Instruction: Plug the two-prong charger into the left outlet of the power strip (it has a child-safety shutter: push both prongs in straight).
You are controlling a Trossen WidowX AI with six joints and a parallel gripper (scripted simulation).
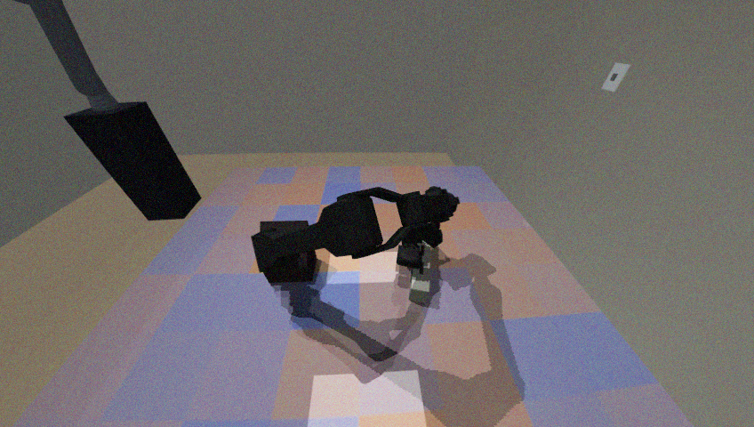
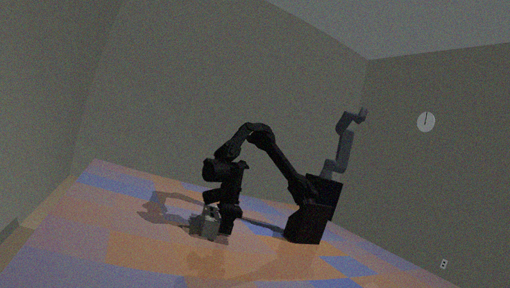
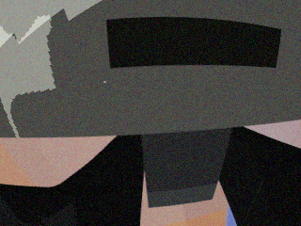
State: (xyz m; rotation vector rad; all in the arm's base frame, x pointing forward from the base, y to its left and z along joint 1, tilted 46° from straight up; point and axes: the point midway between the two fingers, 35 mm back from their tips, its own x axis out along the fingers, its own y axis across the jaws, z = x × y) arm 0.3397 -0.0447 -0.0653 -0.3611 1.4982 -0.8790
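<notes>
The two-prong charger is 20 mm ahead of my gripper tip and 10 mm above it.
</notes>
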